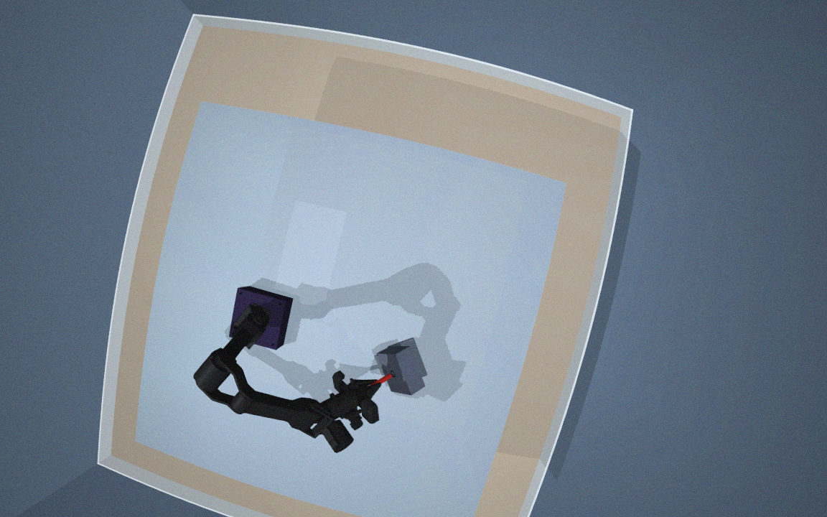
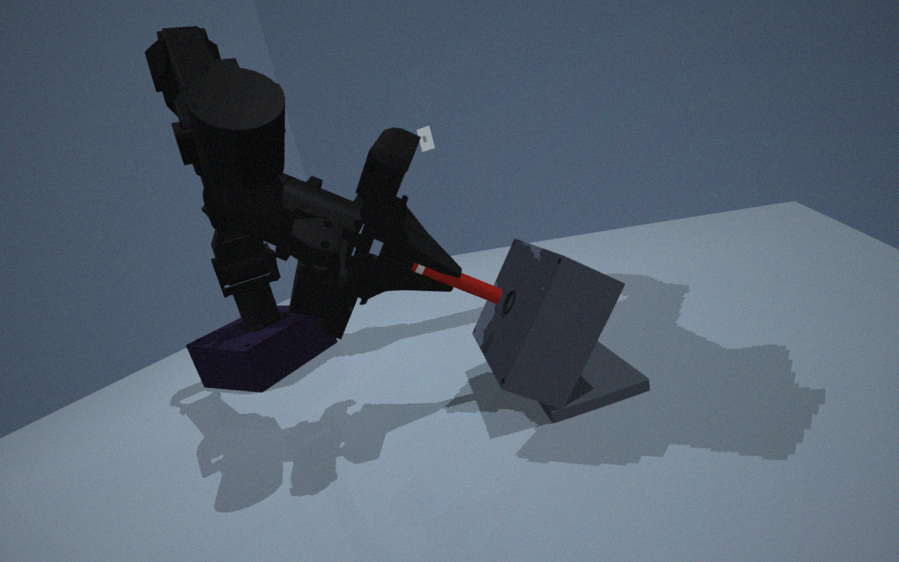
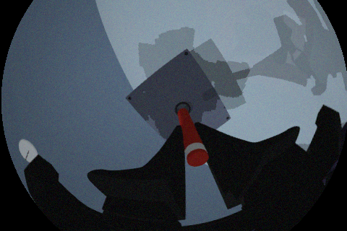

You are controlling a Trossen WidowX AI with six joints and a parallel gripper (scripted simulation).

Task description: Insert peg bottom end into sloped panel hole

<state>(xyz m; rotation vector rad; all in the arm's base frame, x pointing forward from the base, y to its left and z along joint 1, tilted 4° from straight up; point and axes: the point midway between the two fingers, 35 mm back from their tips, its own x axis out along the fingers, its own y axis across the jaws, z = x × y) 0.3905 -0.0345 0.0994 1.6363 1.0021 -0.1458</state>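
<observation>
The panel is 5 cm below my gripper tip, 5 cm ahead of it and 4 cm to the left of it. From my gripper tip the other things lie so: red round peg (1 cm to the right, 1 cm behind, 1 cm above); then flat grey foot plate (11 cm below, 6 cm to the left, 6 cm ahead).
</observation>
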